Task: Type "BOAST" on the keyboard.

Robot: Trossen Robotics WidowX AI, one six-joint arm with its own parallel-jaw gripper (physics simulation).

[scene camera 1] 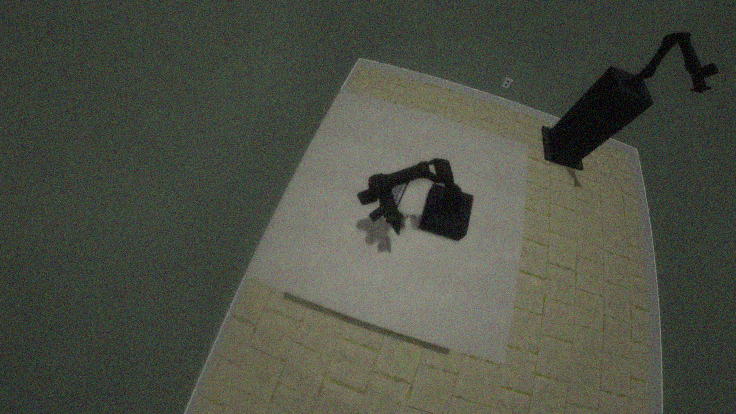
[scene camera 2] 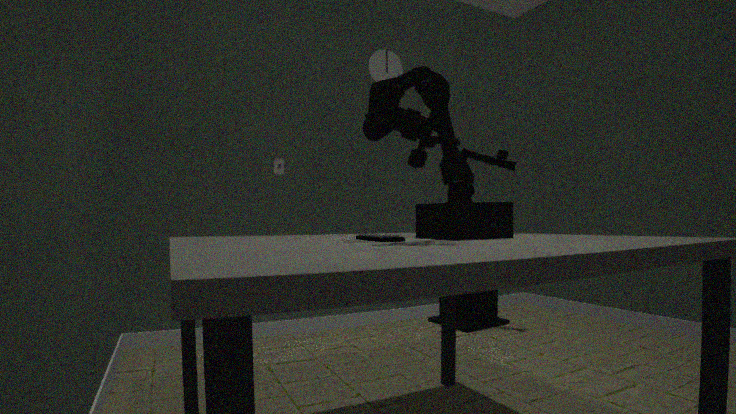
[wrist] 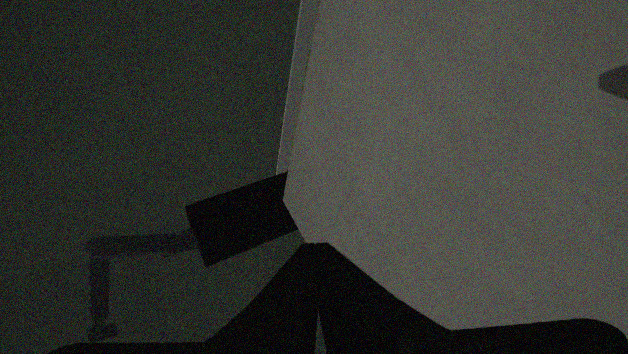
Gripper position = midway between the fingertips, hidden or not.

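Note:
Visible in scene camera 2 is my gripper (scene camera 2: pixel 459 143). The wrist view also shows the gripper (wrist: pixel 315 255).

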